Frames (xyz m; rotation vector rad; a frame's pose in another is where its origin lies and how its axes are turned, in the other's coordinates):
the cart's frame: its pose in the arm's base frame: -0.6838 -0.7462 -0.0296 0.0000 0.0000 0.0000
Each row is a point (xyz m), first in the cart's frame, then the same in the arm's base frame.
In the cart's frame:
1: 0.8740 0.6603 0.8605
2: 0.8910 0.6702 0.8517
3: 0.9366 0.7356 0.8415
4: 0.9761 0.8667 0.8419
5: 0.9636 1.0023 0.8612
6: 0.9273 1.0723 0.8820
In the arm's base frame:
1: 0.1902 -0.0859 0.8309
2: 0.2072 -0.0760 0.8221
3: 0.2528 -0.0106 0.8119
4: 0.2923 0.1205 0.8123
5: 0.2798 0.2561 0.8316
6: 0.2435 0.3261 0.8524

